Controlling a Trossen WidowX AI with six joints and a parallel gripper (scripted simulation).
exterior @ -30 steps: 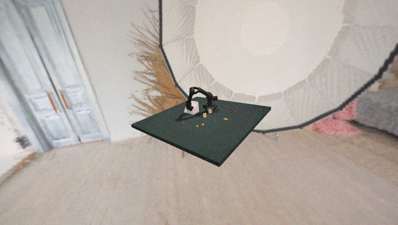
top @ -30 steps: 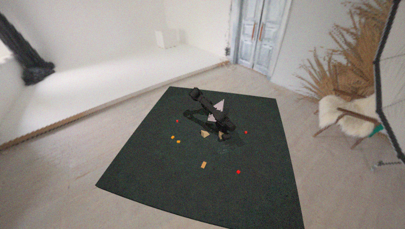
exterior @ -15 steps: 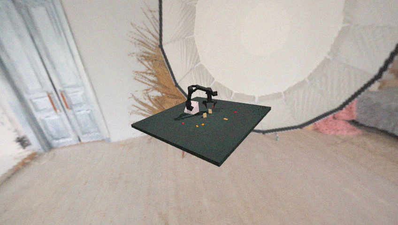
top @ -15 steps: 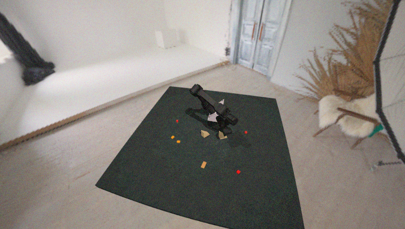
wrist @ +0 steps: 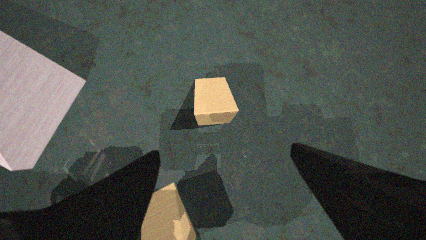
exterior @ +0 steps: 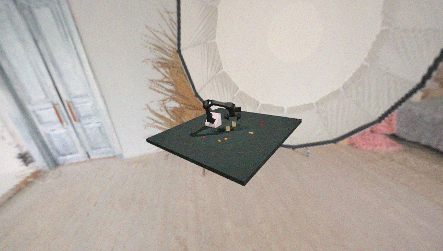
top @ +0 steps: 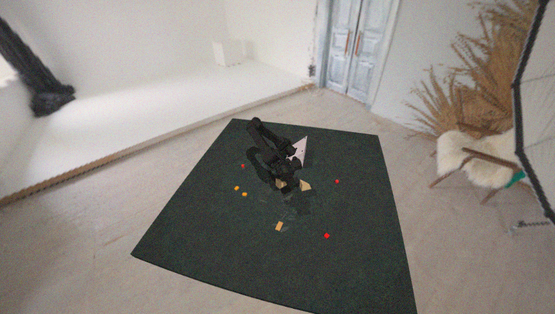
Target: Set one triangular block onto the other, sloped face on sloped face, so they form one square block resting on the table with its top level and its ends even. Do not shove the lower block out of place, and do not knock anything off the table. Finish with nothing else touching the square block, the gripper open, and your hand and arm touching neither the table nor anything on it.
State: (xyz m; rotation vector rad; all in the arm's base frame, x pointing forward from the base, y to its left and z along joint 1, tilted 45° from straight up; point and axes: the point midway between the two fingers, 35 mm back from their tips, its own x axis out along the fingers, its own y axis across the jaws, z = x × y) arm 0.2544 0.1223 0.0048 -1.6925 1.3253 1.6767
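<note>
Now: gripper tip 30 mm past the triangular block, 40 mm to the right of it and 70 mm above it. The rest, counted from my gripper tip: small tan piece (260 mm ahead, 10 mm to the right, 90 mm below).
</note>
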